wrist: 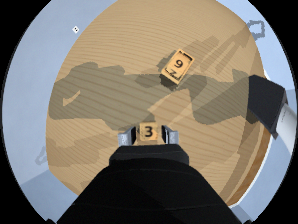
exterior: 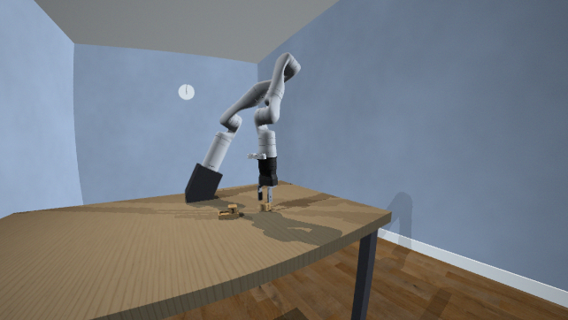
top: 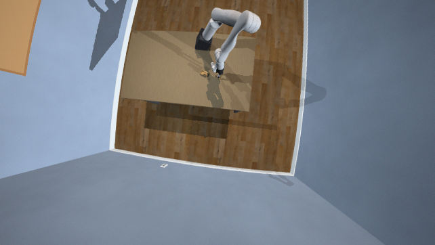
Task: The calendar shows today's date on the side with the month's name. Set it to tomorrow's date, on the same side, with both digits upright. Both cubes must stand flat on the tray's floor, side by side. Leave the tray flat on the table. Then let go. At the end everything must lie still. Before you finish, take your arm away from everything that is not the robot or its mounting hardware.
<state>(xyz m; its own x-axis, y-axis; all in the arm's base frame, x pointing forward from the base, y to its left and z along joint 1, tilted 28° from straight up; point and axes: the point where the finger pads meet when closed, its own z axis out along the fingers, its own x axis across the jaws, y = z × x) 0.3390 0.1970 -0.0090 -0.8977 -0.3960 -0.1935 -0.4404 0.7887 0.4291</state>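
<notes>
Now: hand 1 cm past the wooden calendar tray, 15 cm to the left of it and 5 cm above it.
</notes>
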